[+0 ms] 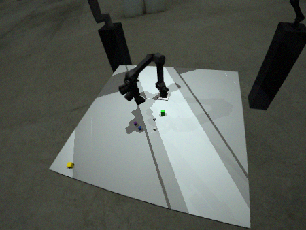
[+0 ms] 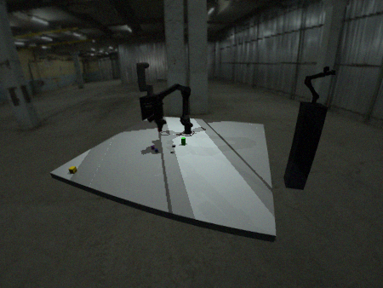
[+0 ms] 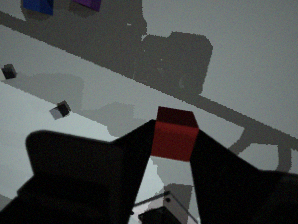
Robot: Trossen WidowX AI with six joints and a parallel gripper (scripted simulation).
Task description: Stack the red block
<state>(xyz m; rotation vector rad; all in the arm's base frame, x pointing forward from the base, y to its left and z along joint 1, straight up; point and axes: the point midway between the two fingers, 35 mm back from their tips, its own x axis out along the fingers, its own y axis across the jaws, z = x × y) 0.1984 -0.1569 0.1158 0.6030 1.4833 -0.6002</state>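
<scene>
My gripper tip is 15 cm to the right of the grey block, 8 cm above it and 7 cm short of it. The rest, counted from my gripper tip: red block (1 cm above); blue block (18 cm ahead, 8 cm below, 6 cm to the left); purple block (14 cm ahead, 8 cm below, 1 cm to the left).
</scene>
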